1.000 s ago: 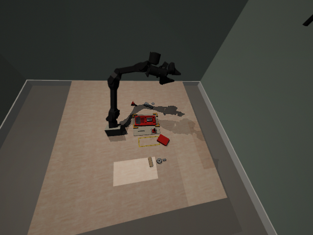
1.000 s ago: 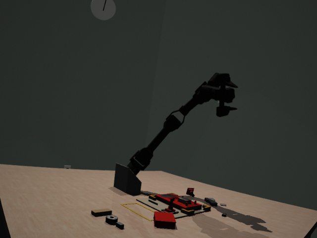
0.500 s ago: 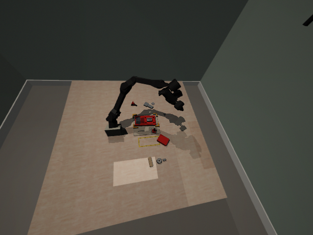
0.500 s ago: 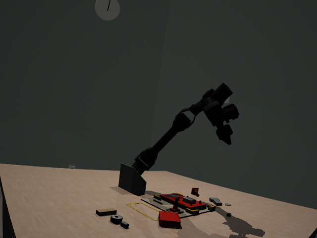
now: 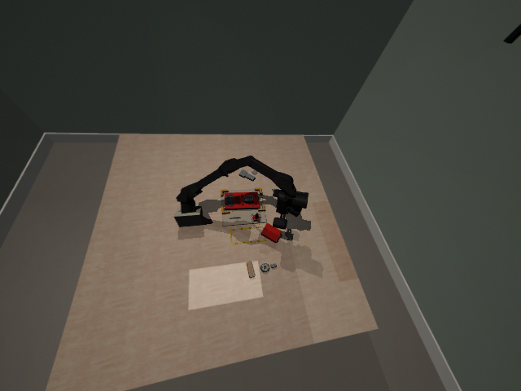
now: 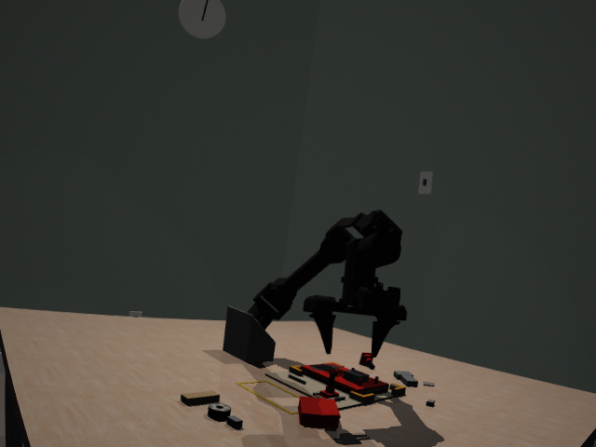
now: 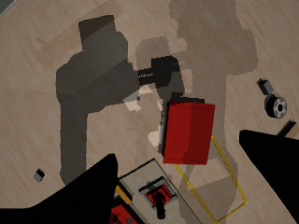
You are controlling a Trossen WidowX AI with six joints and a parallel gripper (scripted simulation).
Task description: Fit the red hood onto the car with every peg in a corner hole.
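Right now the red hood is 40 mm behind my gripper tip, 20 mm to the right of it and 120 mm below it. The rest, counted from my gripper tip: wooden block: 200 mm behind, 170 mm to the right, 130 mm below; small grey block: 90 mm behind, 190 mm to the right, 130 mm below.
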